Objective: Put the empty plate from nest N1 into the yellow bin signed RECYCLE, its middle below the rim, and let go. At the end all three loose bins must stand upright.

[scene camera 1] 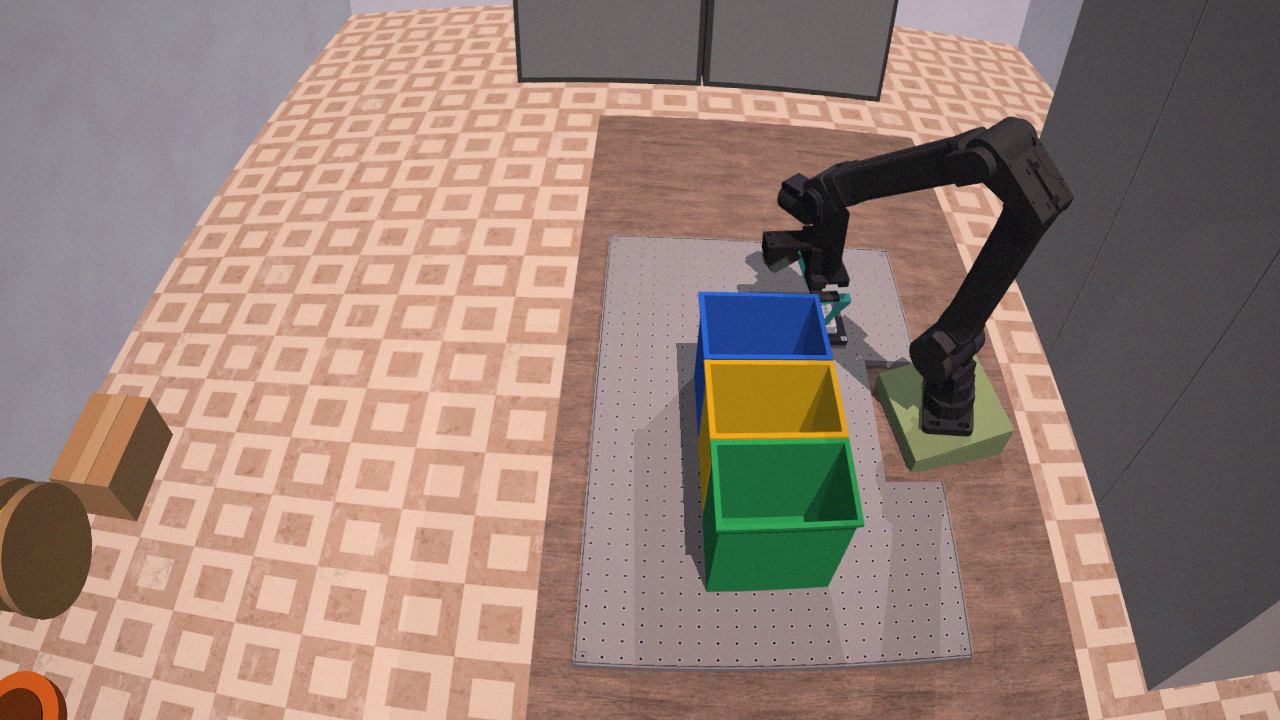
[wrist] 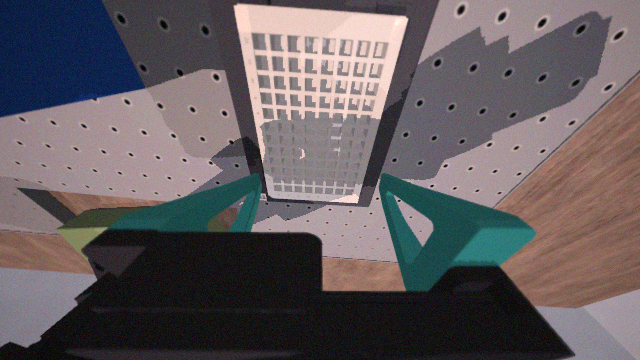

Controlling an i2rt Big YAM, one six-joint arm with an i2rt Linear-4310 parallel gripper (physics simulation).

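Where they show: gripper, fingertip midpoint: (wrist: 320, 180); arm's base at its link origin: (scene camera 1: 947, 404).
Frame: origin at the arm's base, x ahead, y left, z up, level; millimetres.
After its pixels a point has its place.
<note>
The white plate (scene camera 1: 827, 309) @(y -176, x 221, z -11 mm) (wrist: 320, 107) @(y -156, x 291, z -13 mm) with a grid of square wells lies flat in the dark nest (scene camera 1: 839, 339) @(y -122, x 193, z -25 mm) (wrist: 411, 55) @(y -199, x 333, z -25 mm), beside the blue bin. The nest's label is not readable. My gripper (scene camera 1: 822, 308) @(y -173, x 241, z -4 mm) (wrist: 320, 180) @(y -173, x 241, z -4 mm) is open and empty, its teal fingertips at either side of the plate's near end in the wrist view. Their exact height over the plate cannot be told. The yellow bin (scene camera 1: 776, 398) @(y 117, x 287, z 71 mm) stands upright between the blue bin (scene camera 1: 762, 324) @(y -9, x 328, z 85 mm) (wrist: 55, 50) @(y -24, x 278, z 0 mm) and the green bin (scene camera 1: 774, 559) @(y 366, x 249, z 55 mm), both upright. The RECYCLE sign does not show.
The bins stand in a tight row on the grey perforated board (scene camera 1: 626, 537) @(y 327, x 450, z -36 mm) (wrist: 110, 130) @(y 10, x 209, z -37 mm). The arm's base sits on a green block (scene camera 1: 904, 429) @(y 54, x 70, z -17 mm) (wrist: 75, 232) @(y 87, x 53, z -16 mm) to the right of the bins. The blue bin's wall stands close to the nest. A dark cabinet (scene camera 1: 1163, 268) rises at the right.
</note>
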